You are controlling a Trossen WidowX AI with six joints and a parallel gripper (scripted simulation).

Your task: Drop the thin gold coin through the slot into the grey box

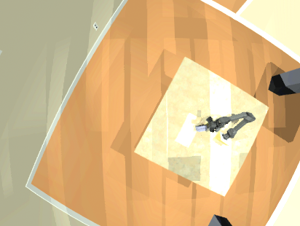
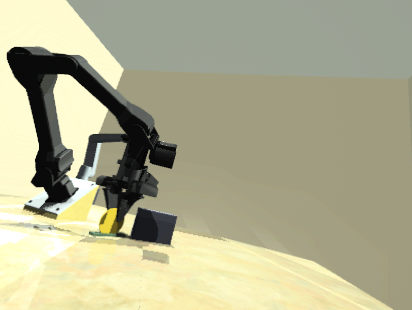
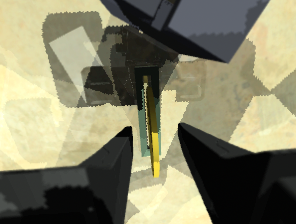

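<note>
My gripper tip is right at the gold coin.
</note>
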